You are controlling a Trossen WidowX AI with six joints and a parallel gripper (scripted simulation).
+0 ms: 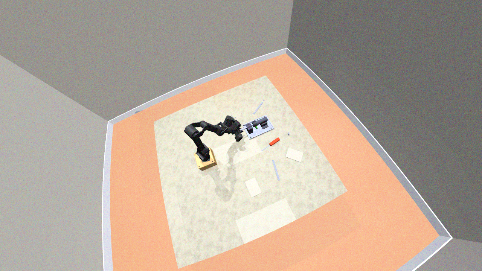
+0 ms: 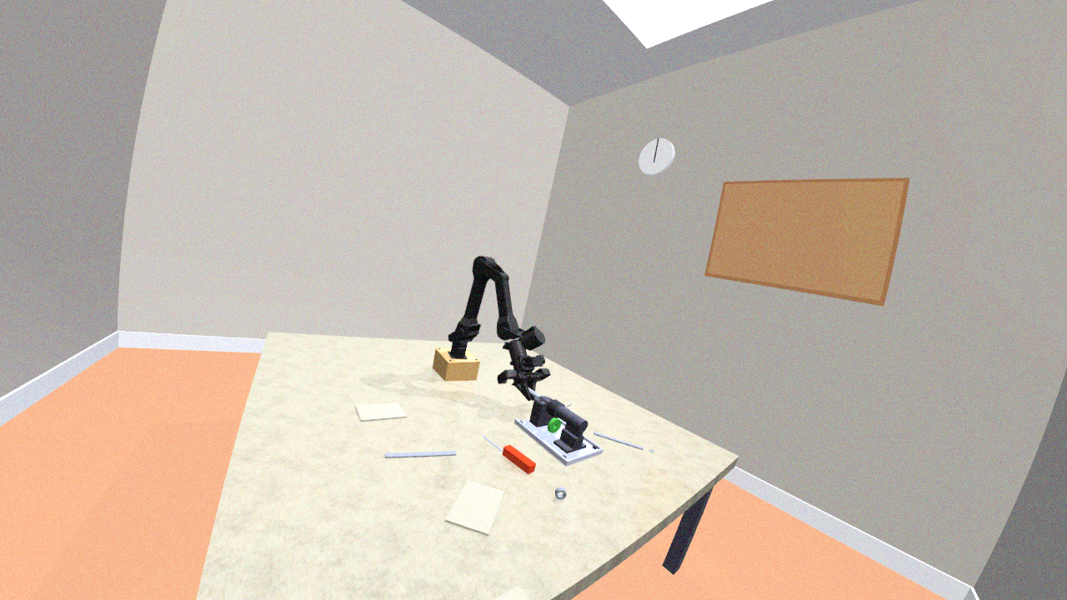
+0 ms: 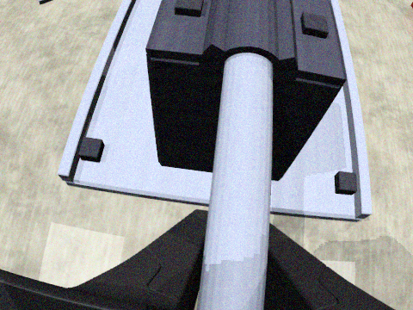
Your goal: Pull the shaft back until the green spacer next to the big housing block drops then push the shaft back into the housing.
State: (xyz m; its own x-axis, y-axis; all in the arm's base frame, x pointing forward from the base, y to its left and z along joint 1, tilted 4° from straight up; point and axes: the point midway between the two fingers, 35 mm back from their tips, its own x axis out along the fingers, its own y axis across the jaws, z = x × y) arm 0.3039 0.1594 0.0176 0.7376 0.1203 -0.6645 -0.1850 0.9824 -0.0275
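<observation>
Now: gripper tip 6 cm short of the grey shaft, 1 cm to the right of it and 2 cm below it. The rest, counted from my gripper tip: fixture: 14 cm ahead, 3 cm to the left, 1 cm below; green spacer: 11 cm ahead, 2 cm to the left, 3 cm below.
</observation>
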